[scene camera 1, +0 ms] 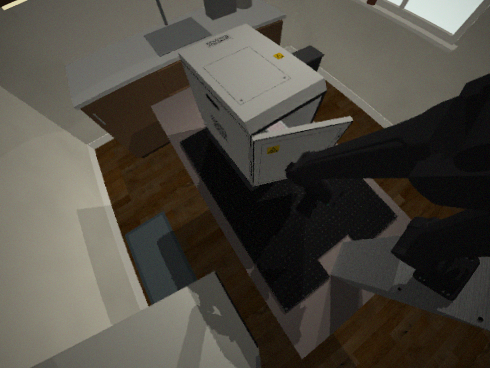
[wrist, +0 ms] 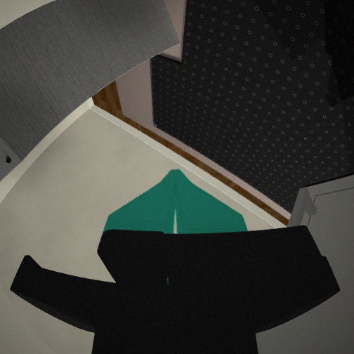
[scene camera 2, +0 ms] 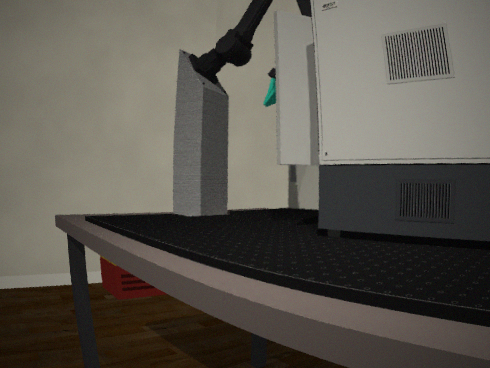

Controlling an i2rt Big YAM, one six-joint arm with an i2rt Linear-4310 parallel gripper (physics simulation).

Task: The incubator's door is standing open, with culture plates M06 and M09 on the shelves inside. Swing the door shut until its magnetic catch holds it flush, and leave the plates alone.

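Where they show: gripper, fingertip midpoint: [scene camera 1: 334,200] [scene camera 2: 264,105]; arm's base, origin of the base link: [scene camera 1: 445,270] [scene camera 2: 201,70].
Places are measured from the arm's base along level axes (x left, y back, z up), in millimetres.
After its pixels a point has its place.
The white incubator [scene camera 1: 250,70] @(y -777, x 129, z 77 mm) [scene camera 2: 360,120] @(y -700, x -55, z -259 mm) stands with its door [scene camera 1: 300,145] @(y -499, x 92, z -38 mm) [scene camera 2: 294,95] @(y -487, x -26, z -179 mm) [wrist: 332,215] swung well open. In scene view 1 my arm covers the door's lower right part, and the handle is hidden there. A pale pinkish patch shows in the gap above the door; plates M06 and M09 cannot be made out. My gripper [scene camera 2: 266,104] @(y -289, x 42, z -167 mm) [wrist: 175,176] is shut and empty, its green fingertips together. In scene view 2 it is just left of the door, partly hidden behind it. In the wrist view the door is right of and below the fingertips, apart from them.
The arm's grey pedestal [scene camera 1: 367,260] @(y -40, x 38, z -234 mm) [scene camera 2: 200,155] @(y -88, x -41, z -297 mm) [wrist: 85,55] stands at the end of the black perforated mat [scene camera 1: 370,210] @(y -141, x -280, z -472 mm) [scene camera 2: 240,245] @(y -607, x -250, z -472 mm) [wrist: 235,80] on the table [scene camera 2: 210,290] @(y -766, x -398, z -490 mm). A red crate [scene camera 2: 127,285] is below the table. A counter [scene camera 1: 110,75] is behind the incubator.
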